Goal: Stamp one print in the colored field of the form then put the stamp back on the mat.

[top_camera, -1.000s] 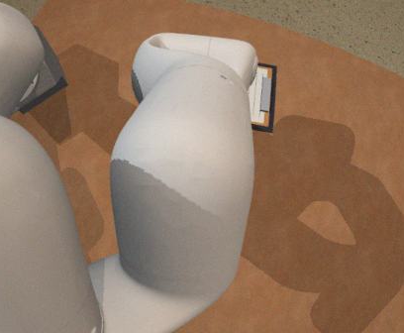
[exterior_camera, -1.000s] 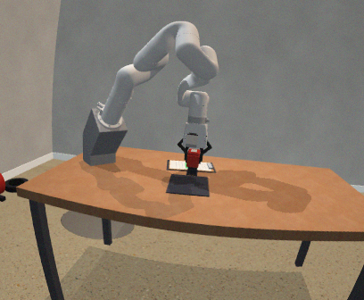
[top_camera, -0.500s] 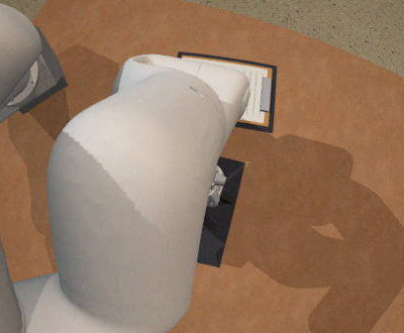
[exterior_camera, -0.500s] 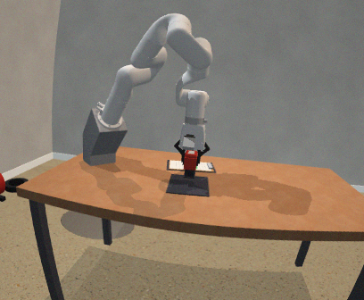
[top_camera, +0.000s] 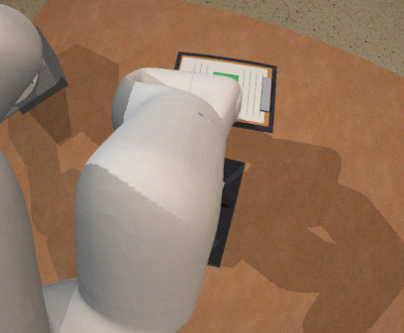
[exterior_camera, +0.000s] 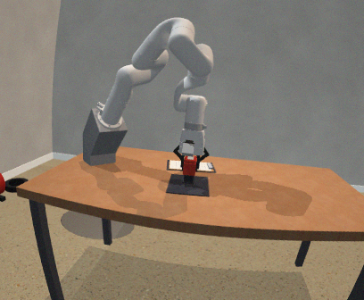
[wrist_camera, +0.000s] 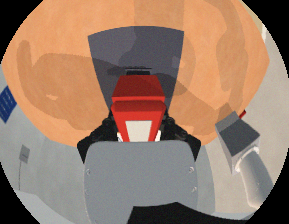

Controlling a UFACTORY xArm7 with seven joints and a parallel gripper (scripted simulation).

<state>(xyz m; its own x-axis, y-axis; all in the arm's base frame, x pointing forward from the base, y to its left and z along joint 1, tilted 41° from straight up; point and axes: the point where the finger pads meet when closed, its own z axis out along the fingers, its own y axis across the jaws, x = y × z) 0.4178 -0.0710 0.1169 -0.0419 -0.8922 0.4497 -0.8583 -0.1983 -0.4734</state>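
My gripper is now 8 cm above the dark mat. Round my hand: form: 2 cm ahead, 28 cm to the left, 8 cm below; then red stamp: 2 cm below.
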